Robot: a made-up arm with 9 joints.
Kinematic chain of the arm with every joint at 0, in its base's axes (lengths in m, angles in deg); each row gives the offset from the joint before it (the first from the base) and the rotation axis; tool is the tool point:
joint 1: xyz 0 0 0.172 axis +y
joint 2: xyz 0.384 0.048 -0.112 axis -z
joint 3: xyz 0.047 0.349 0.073 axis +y
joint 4: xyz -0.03 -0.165 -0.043 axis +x
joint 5: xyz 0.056 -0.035 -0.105 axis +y
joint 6: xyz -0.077 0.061 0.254 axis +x
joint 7: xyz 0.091 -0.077 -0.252 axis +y
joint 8: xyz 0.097 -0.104 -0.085 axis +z
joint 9: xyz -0.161 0.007 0 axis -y
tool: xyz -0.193 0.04 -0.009
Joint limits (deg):
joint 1: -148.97..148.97
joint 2: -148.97..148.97
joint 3: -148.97..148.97
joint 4: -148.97..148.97
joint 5: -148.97..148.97
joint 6: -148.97..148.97
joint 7: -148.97..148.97
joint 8: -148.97..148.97
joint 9: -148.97..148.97
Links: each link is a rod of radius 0.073 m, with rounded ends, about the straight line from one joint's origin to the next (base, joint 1, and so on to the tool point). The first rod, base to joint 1, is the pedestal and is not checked.
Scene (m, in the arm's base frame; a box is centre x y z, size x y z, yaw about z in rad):
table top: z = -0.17
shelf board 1: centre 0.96 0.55 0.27 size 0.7 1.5 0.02 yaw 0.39
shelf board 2: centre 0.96 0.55 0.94 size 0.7 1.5 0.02 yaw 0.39
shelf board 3: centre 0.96 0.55 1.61 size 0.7 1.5 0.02 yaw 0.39
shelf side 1: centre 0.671 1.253 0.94 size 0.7 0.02 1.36 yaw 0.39
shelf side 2: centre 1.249 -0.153 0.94 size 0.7 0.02 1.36 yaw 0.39
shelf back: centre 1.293 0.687 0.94 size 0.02 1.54 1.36 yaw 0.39
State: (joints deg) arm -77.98 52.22 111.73 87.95 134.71 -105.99 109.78 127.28 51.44
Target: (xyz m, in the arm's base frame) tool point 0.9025 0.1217 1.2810
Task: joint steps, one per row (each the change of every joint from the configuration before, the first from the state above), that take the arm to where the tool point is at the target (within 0.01 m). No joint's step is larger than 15 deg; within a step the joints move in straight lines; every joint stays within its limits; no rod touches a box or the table.
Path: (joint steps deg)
1: -14.02 3.89 2.32 -1.97 -8.62 9.40 3.62 2.19 8.49
2: -14.02 3.89 2.31 -1.97 -8.63 9.40 3.63 2.18 8.50
3: -14.02 3.89 2.32 -1.97 -8.62 9.40 3.62 2.19 8.49
4: 3.18 3.25 -6.79 6.93 5.49 -12.62 1.09 -4.87 -3.87
5: 3.18 3.25 -6.79 6.94 5.49 -12.61 1.08 -4.86 -3.87
6: 3.18 3.25 -6.78 6.93 5.49 -12.62 1.08 -4.87 -3.87
7: 3.18 3.25 -6.79 6.94 5.49 -12.61 1.09 -4.87 -3.88
8: 12.52 -0.61 -0.54 -2.12 8.28 2.83 -7.42 3.59 -7.59
9: 12.53 -0.62 -0.55 -2.11 8.28 2.83 -7.41 3.58 -7.59

